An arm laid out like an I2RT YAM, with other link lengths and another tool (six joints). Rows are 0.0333 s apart.
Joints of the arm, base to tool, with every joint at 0 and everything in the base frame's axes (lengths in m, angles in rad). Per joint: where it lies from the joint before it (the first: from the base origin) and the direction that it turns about. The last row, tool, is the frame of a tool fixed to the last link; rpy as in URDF.
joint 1: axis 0 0 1 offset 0 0 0.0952
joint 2: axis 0 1 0 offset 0.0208 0.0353 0.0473
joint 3: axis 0 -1 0 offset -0.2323 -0.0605 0
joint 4: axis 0 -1 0 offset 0.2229 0.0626 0.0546
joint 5: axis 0 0 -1 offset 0.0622 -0.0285 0.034
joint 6: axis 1 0 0 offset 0.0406 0 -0.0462
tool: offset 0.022 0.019 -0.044 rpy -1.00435 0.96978 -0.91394
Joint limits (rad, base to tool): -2.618..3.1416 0..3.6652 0..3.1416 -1.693..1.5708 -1.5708..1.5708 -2.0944..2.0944
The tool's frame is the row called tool.
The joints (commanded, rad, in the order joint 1, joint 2, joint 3, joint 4, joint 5, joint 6), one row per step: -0.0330 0.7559 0.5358 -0.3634 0.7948 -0.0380; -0.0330 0.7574 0.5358 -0.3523 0.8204 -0.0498; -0.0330 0.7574 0.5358 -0.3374 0.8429 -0.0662; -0.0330 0.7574 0.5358 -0.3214 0.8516 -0.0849; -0.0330 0.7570 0.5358 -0.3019 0.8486 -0.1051; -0.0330 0.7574 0.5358 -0.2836 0.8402 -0.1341; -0.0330 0.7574 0.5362 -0.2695 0.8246 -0.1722; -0.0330 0.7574 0.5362 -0.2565 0.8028 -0.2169; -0.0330 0.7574 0.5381 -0.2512 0.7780 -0.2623; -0.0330 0.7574 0.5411 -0.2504 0.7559 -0.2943; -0.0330 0.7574 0.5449 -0.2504 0.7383 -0.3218; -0.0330 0.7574 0.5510 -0.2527 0.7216 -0.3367; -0.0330 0.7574 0.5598 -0.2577 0.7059 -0.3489; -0.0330 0.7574 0.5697 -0.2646 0.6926 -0.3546; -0.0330 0.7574 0.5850 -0.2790 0.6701 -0.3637
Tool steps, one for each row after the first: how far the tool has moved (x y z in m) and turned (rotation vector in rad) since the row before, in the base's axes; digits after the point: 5 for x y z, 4 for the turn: 0.00012 -0.00179 0.00107 -0.0209 -0.0004 -0.0170; 0.00032 -0.00173 0.00150 -0.0215 -0.0021 -0.0131; 0.00075 -0.00105 0.00134 -0.0152 -0.0015 -0.0009; 0.00142 -0.00050 0.00144 -0.0101 -0.0044 0.0094; 0.00117 -0.00049 0.00123 -0.0125 0.0042 0.0168; 0.00067 -0.00042 0.00106 -0.0146 0.0142 0.0260; 0.00053 -0.00036 0.00085 -0.0164 0.0200 0.0336; 0.00007 -0.00028 0.00089 -0.0163 0.0256 0.0366; 0.00012 -0.00001 0.00088 -0.0100 0.0187 0.0301; 0.00013 -0.00010 0.00112 -0.0097 0.0152 0.0248; 0.00049 0.00027 0.00155 -0.0023 0.0062 0.0199; 0.00051 0.00032 0.00216 -0.0012 0.0042 0.0182; 0.00051 0.00043 0.00233 0.0019 0.0006 0.0139; 0.00041 0.00078 0.00330 0.0036 0.0047 0.0233
